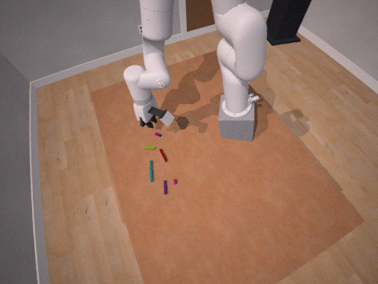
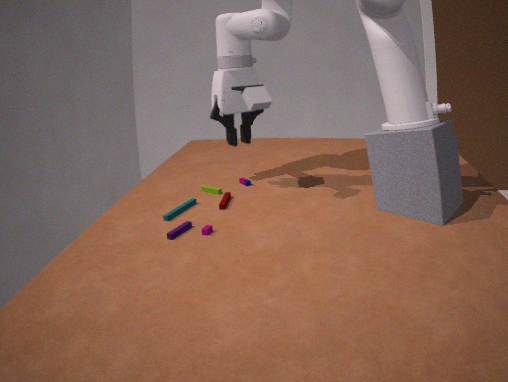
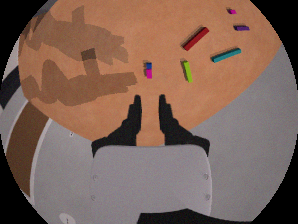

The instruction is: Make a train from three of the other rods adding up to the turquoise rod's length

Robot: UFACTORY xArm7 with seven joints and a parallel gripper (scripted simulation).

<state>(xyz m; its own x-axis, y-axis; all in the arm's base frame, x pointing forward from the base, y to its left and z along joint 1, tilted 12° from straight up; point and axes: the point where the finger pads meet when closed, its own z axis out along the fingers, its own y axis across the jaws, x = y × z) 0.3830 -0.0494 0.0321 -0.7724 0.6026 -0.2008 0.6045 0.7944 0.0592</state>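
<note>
Right now the red rod is 20 mm behind my hand, 130 mm to the left of it and 100 mm below it. Also, from my hand: lime rod 40 mm ahead, 70 mm to the left, 100 mm below; blue rod 20 mm behind, 20 mm to the left, 100 mm below; turquoise rod 50 mm ahead, 190 mm to the left, 100 mm below.
</note>
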